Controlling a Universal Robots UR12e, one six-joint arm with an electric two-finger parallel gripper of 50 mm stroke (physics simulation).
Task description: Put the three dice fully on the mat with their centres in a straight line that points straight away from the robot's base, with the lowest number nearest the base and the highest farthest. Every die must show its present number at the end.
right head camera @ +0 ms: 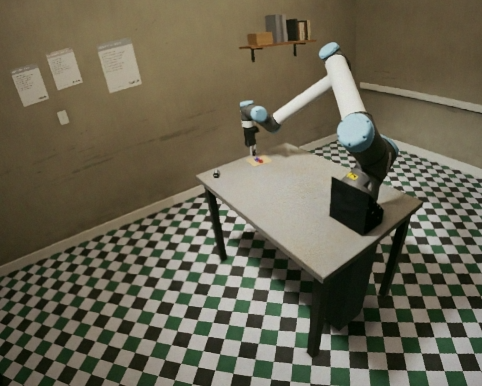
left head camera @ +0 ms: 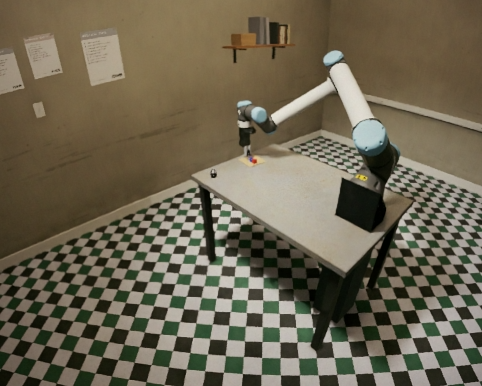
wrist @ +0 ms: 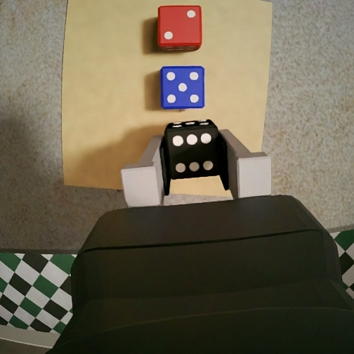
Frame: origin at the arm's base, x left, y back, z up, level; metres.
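Where they show: gripper, fingertip midpoint: (right head camera: pixel 253 154) (left head camera: pixel 247 154); arm's base, link origin: (right head camera: pixel 357 192) (left head camera: pixel 364 192).
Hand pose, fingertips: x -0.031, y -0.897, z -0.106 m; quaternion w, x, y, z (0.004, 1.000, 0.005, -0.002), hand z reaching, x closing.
Things, the pixels of their centre, and the offset from my fingertips. "pt": a spot on its surface instead. Level surfaces: height alone.
- blue die, body centre: (right head camera: pixel 257 159) (left head camera: pixel 251 159) dx -0.002, dy +0.035, dz -0.026 m
- red die, body centre: (right head camera: pixel 260 161) (left head camera: pixel 254 161) dx -0.001, dy +0.072, dz -0.026 m
- yellow mat, surface spot: (right head camera: pixel 251 161) (left head camera: pixel 245 161) pt dx +0.032, dy +0.013, dz -0.038 m
- silver object, body centre: (left head camera: pixel 213 172) (right head camera: pixel 216 173) dx +0.307, dy +0.018, dz -0.025 m
- table, surface height: dz -0.042 m
My gripper (left head camera: pixel 247 154) (right head camera: pixel 253 153) (wrist: pixel 192 151) is shut on a black die (wrist: pixel 191 150) whose upper face shows six pips. It holds the die over the mat's far part, beside the blue die. A blue die (left head camera: pixel 251 159) (right head camera: pixel 256 159) (wrist: pixel 182 87) showing five and a red die (left head camera: pixel 254 161) (right head camera: pixel 260 161) (wrist: pixel 180 26) showing two lie apart on the yellow mat (wrist: pixel 100 100) (left head camera: pixel 244 161) (right head camera: pixel 251 161). In the wrist view the red, blue and black dice follow one another from top to bottom, the black one slightly to the right. The height of the black die above the mat is hard to tell.
A small black and silver object (left head camera: pixel 213 173) (right head camera: pixel 216 174) stands near the table's left edge. The table (left head camera: pixel 280 200) (right head camera: pixel 280 210) carries the robot's base at its other end. In the wrist view the table's far edge runs below the mat, with checkered floor beyond.
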